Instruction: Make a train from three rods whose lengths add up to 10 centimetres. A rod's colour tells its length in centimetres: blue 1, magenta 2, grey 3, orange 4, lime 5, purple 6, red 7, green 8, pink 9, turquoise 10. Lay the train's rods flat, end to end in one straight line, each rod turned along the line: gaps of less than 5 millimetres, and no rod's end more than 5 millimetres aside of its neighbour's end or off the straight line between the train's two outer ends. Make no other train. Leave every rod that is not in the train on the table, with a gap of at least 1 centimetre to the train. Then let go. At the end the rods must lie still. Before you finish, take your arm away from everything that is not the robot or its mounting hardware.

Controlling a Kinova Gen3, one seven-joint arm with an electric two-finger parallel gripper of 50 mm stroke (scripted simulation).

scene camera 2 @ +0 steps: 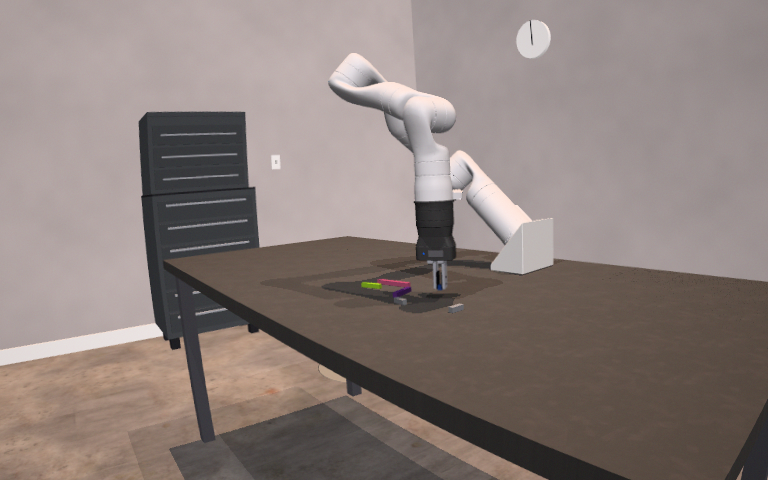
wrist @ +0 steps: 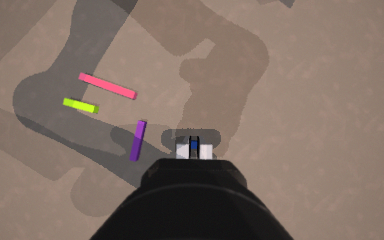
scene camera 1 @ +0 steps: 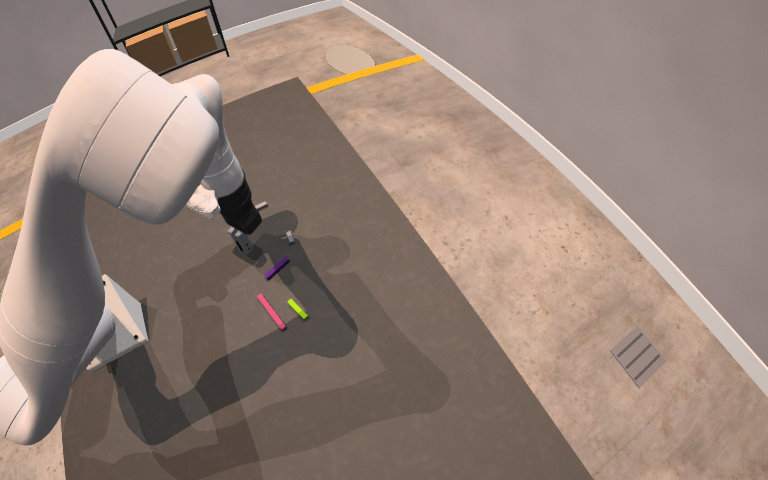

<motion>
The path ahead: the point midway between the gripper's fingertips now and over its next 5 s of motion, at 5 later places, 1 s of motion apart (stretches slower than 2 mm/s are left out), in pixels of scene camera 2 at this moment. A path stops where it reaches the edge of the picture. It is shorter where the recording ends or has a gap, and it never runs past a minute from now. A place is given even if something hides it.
The gripper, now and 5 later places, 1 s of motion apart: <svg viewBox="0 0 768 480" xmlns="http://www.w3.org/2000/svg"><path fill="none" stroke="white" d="M440 287L442 290L442 262L436 252L403 265L400 268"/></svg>
</motion>
